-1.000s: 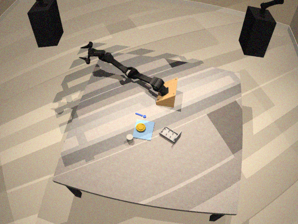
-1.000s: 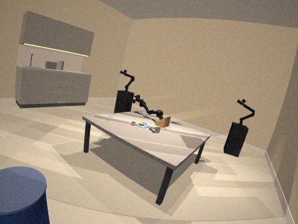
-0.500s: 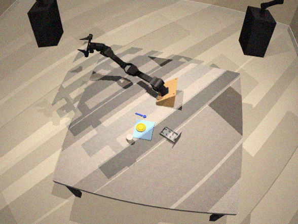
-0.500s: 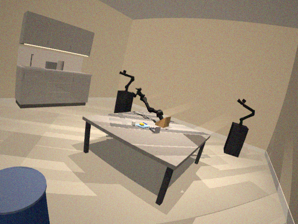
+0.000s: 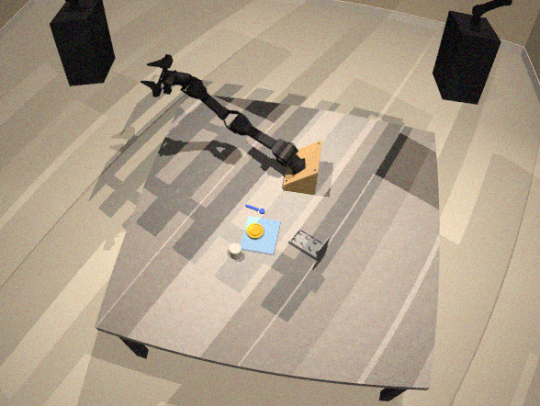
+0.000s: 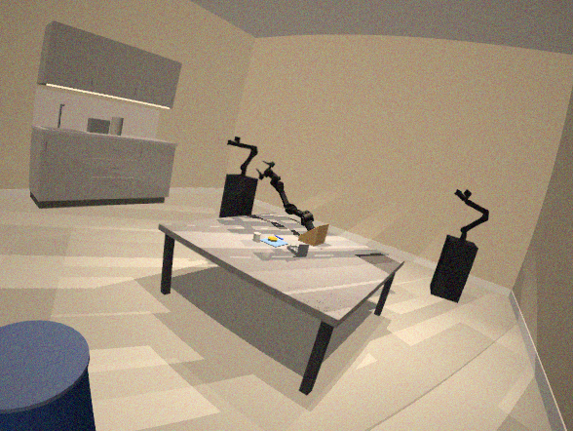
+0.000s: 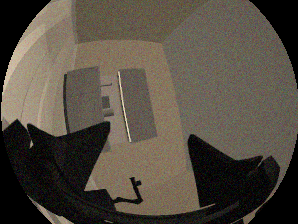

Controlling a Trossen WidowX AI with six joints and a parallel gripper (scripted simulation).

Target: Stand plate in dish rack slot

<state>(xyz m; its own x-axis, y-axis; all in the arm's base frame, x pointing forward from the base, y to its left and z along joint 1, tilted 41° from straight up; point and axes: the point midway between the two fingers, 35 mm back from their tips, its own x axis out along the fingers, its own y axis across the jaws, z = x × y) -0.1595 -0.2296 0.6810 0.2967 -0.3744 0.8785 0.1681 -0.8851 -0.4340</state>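
Now: the yellow plate 47 cm ahead of my gripper tip, 48 cm to the left of it and 43 cm below it. Also, from my gripper tip: blue mat: 48 cm ahead, 50 cm to the left, 44 cm below; blue spoon: 36 cm ahead, 48 cm to the left, 44 cm below; white cup: 57 cm ahead, 41 cm to the left, 42 cm below.
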